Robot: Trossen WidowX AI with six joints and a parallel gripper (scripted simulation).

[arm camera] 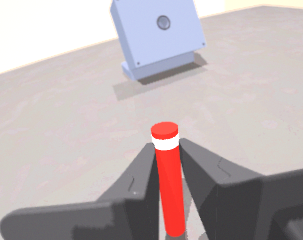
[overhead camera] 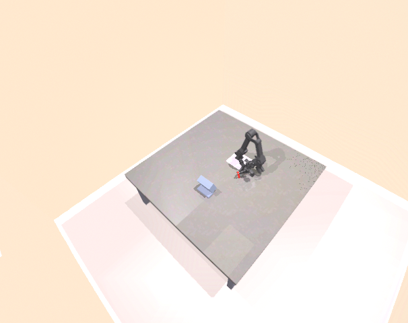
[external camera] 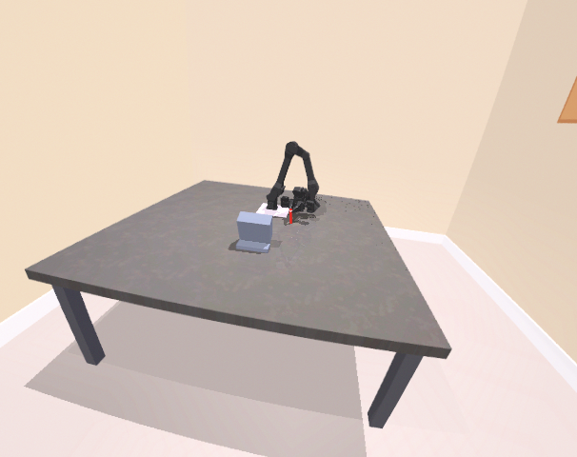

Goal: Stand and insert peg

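Now: the red peg 10 mm below my gripper tip. Also, from my gripper tip: sloped panel 260 mm ahead, 120 mm to the right, 10 mm above.
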